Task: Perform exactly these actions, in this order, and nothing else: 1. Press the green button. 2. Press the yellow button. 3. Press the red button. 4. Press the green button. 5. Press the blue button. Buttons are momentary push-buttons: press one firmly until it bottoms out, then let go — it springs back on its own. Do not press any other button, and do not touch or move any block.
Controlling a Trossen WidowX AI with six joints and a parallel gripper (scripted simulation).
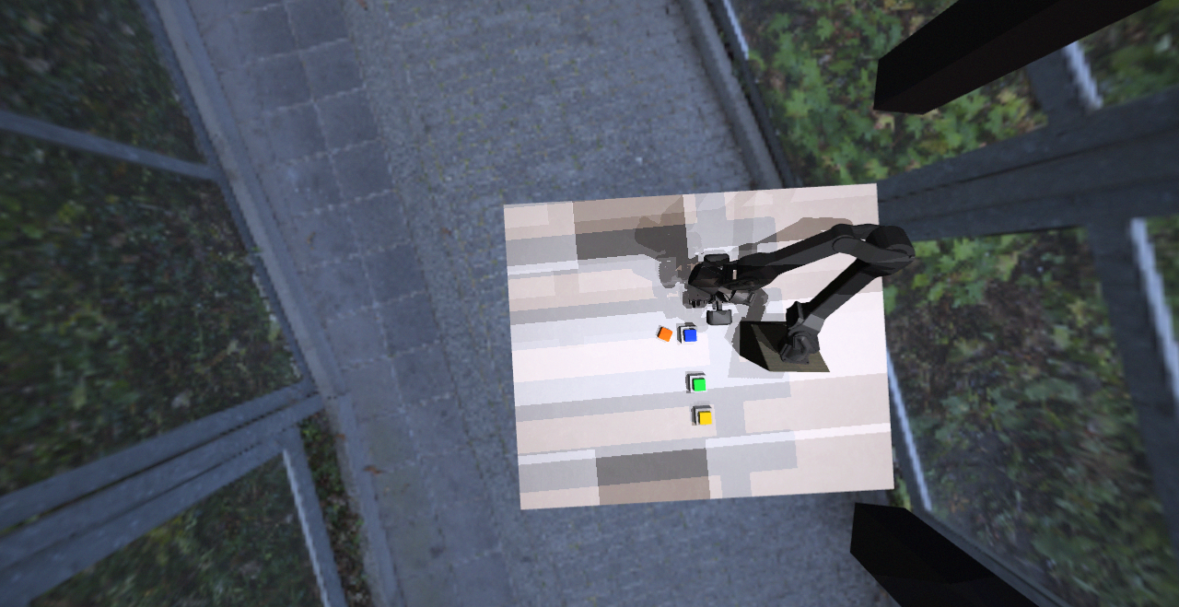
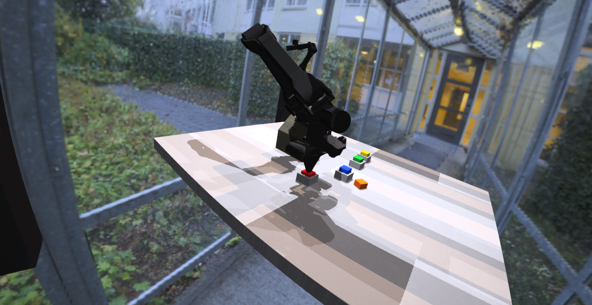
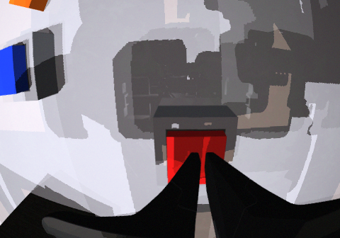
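My gripper tip is right at the red button. From my gripper tip the other things lie so: blue button (14 cm to the left, 4 cm ahead); then green button (28 cm to the left, 1 cm behind); then orange block (15 cm to the left, 10 cm ahead, 2 cm below).
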